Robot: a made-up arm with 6 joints.
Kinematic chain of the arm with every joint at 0, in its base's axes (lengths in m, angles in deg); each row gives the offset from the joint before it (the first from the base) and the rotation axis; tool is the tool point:
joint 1: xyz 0 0 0.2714 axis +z
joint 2: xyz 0 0 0 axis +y
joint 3: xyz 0 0 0.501 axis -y
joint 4: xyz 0 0 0 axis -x
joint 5: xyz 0.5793 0 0 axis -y
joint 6: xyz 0 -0.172 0 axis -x
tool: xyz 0 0 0
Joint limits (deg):
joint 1: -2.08..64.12
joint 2: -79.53..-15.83
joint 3: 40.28..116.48
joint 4: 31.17..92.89
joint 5: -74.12..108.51
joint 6: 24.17..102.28
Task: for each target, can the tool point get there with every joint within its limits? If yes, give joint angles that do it. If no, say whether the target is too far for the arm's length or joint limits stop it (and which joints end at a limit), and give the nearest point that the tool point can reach.
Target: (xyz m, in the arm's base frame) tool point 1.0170 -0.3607 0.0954
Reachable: no: joint limits stop it (at a limit: joint 1, joint 2, joint 3, joint 4) | nearest point -0.3150 -0.9864 0.1171 | short by 1.472 m
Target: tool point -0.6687 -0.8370 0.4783
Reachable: yes | joints 46.37 -70.20 92.24 57.04 3.76 51.60
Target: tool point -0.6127 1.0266 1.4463
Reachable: no: too far | nearest point -0.5341 0.0281 1.2387 | short by 1.023 m
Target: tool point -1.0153 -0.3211 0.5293
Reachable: yes | joints 14.11 -68.72 88.60 68.19 87.52 77.58
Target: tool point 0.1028 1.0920 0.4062
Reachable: no: joint limits stop it (at a limit: joint 1, joint 2, joint 3, joint 4) | nearest point 0.1815 0.0369 1.2839 | short by 1.375 m
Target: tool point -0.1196 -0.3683 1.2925
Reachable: yes | joints 56.64 -28.21 61.65 53.36 34.14 89.90
